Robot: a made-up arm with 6 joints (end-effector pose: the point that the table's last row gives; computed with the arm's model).
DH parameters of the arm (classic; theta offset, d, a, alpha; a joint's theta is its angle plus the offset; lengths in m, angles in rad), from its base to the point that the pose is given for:
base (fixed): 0 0.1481 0 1.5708
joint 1: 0 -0.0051 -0.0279 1.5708
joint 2: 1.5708 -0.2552 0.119 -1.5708
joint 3: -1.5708 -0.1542 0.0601 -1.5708
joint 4: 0 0.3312 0.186 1.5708
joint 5: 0 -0.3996 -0.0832 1.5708
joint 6: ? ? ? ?
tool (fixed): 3.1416 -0.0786 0 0
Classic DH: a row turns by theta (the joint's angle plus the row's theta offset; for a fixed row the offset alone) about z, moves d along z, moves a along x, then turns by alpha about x.
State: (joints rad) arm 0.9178 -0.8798 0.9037 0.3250 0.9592 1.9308
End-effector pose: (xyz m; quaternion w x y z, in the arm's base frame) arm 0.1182 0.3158 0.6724 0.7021 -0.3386 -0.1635 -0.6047
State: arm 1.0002 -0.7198 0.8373 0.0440 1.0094 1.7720
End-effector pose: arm 0.1900 0.1222 0.6890 0.6369 -0.3427 -0.0665 -0.6874
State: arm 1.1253 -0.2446 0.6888 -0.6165 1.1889 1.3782
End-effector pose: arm 0.1685 -0.3527 0.4259 0.5202 -0.3866 0.2657 -0.7137
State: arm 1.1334 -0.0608 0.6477 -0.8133 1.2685 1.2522
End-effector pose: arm 0.1059 -0.4308 0.2633 0.5023 -0.4086 0.3841 -0.6582
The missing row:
joint 6: 1.5708 0.1485 0.1686 -1.5708
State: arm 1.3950 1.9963 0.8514 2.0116 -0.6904 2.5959
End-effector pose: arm -0.7641 0.1748 0.2285 0.8117 0.3375 0.2019 -0.4318
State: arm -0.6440 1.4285 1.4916 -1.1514 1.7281 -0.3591
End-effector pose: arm -0.1176 -0.0458 1.0151 0.1188 0.2111 -0.9503 -0.1956
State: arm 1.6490 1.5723 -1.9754 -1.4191 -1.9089 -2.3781
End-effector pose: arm -0.1823 -0.1840 0.7328 0.0405 0.9721 0.1791 -0.1461
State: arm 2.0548 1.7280 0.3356 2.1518 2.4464 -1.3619
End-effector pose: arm -0.4962 -0.0058 -0.6721 0.1453 -0.4049 0.5120 -0.7435
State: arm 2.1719 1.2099 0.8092 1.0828 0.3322 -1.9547
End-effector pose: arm -0.5789 -0.6215 -0.0675 0.4441 0.6281 0.5134 0.3803
